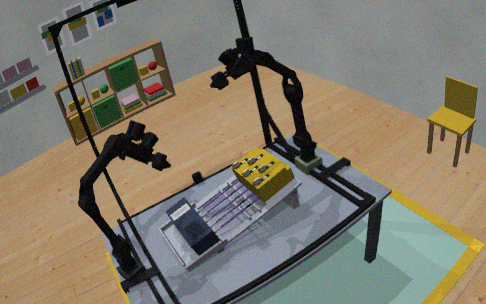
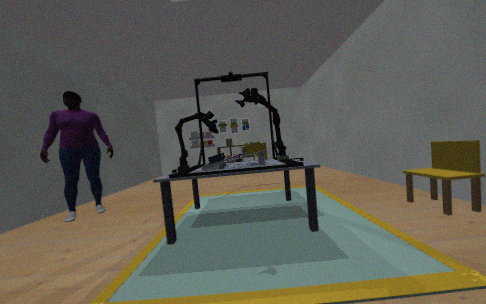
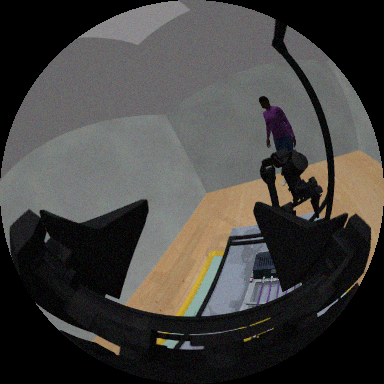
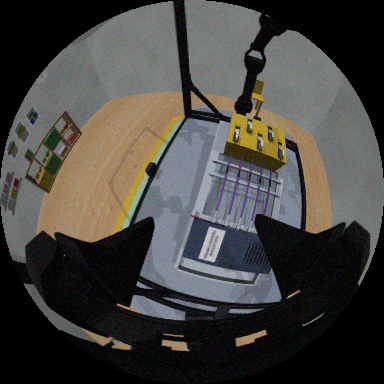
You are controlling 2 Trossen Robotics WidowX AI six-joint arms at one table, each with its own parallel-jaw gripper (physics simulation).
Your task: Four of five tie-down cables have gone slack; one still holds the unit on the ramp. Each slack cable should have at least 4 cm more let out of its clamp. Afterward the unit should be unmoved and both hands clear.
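The dark blue unit (image 1: 192, 227) (image 4: 232, 252) lies on the lower end of the grey ramp (image 4: 206, 185), with a white label. A yellow clamp block (image 1: 272, 186) (image 4: 252, 154) stands at the ramp's upper end, several levers on its top. Purple cables (image 4: 235, 187) run from the block toward the unit; which one is taut I cannot tell. My right gripper (image 1: 162, 161) (image 2: 215, 129) (image 4: 205, 221) is open and empty, above and apart from the unit. My left gripper (image 1: 217, 81) (image 2: 240, 102) (image 3: 203, 206) is open and empty, high up and apart from the block.
Crossbars (image 4: 240, 180) lie under the cables. The black frame (image 1: 256, 85) (image 4: 183, 60) rises beside the table (image 1: 300, 235). A small black object (image 1: 197, 177) (image 4: 151, 169) sits at the table's far edge. A person (image 2: 77, 130) (image 3: 278, 122) stands off to one side.
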